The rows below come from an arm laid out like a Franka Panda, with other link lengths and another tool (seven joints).
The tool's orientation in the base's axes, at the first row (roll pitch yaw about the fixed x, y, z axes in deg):
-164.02 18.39 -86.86
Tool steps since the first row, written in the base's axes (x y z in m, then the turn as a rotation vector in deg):
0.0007 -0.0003 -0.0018 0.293 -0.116 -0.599
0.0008 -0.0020 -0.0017 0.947 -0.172 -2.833
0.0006 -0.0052 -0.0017 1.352 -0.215 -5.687
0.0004 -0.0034 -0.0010 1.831 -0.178 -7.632
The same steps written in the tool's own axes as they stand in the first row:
0.0009 -0.0002 0.0017 0.314 -0.130 0.585
0.0025 -0.0004 0.0011 1.106 -0.179 2.774
0.0055 -0.0003 0.0001 2.068 0.174 5.469
0.0036 -0.0002 -0.0001 2.672 0.221 7.379

